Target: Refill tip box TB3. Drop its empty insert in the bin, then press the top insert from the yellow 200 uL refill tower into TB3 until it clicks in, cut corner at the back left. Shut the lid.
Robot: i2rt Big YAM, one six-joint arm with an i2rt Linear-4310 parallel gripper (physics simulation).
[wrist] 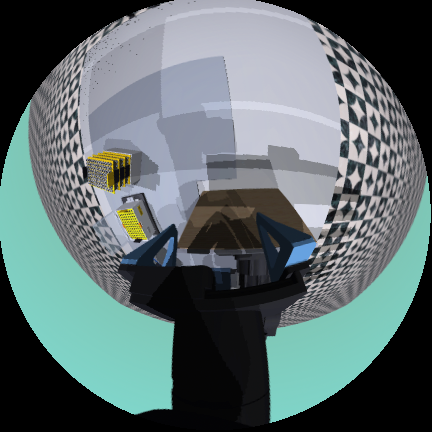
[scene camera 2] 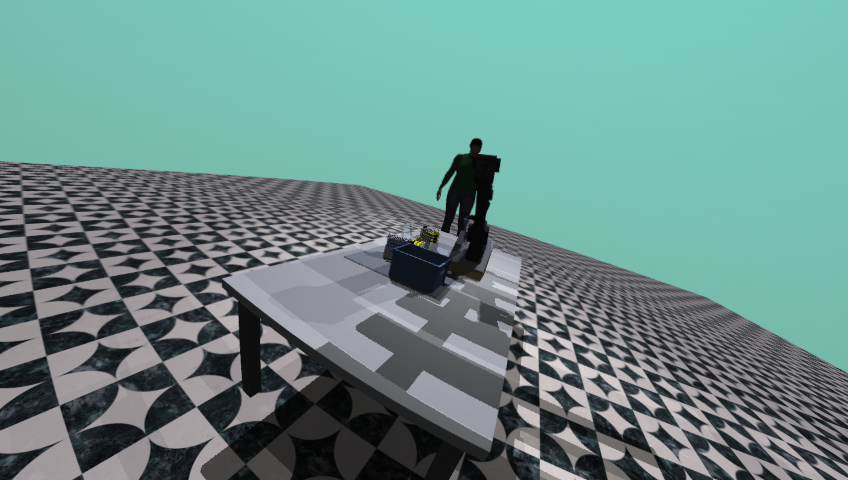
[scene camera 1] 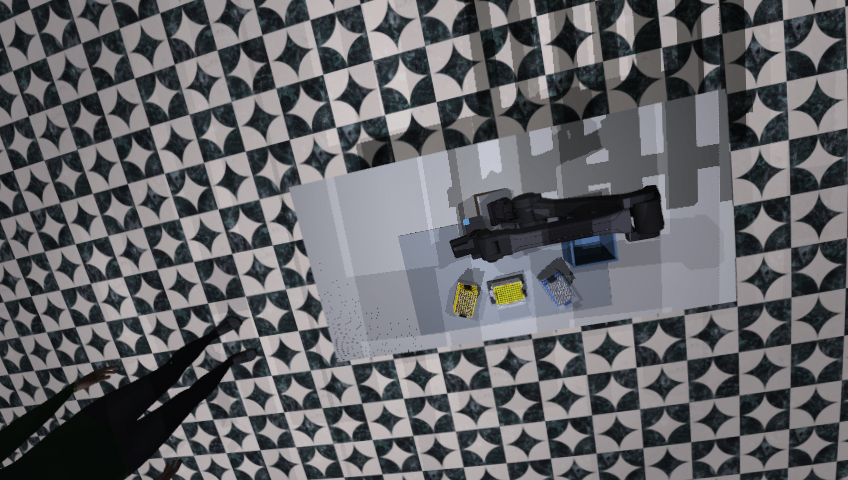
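The yellow refill tower (scene camera 1: 465, 299) (wrist: 107, 172) is a stack of yellow-edged inserts with tips. Beside it stands the tip box, grey with a yellow insert (scene camera 1: 508, 292) (wrist: 131, 225) in its top; a faint clear lid stands open at its far side in the wrist view. Its label is too small to read. The blue bin (scene camera 1: 593, 252) (scene camera 2: 416, 270) is partly covered by the arm in scene camera 1. My gripper (wrist: 214, 222) is open and empty, high above the table, apart from tower and box. One blue finger (scene camera 1: 465, 221) shows in scene camera 1.
A blue tower (scene camera 1: 558, 289) stands on the other side of the box, near the bin. A wooden base plate (wrist: 280, 202) lies beneath the arm's foot. A grey-blue mat (scene camera 1: 419, 267) lies on the white table (scene camera 1: 368, 226). A person (scene camera 1: 101, 416) (scene camera 2: 461, 172) is beyond the table.
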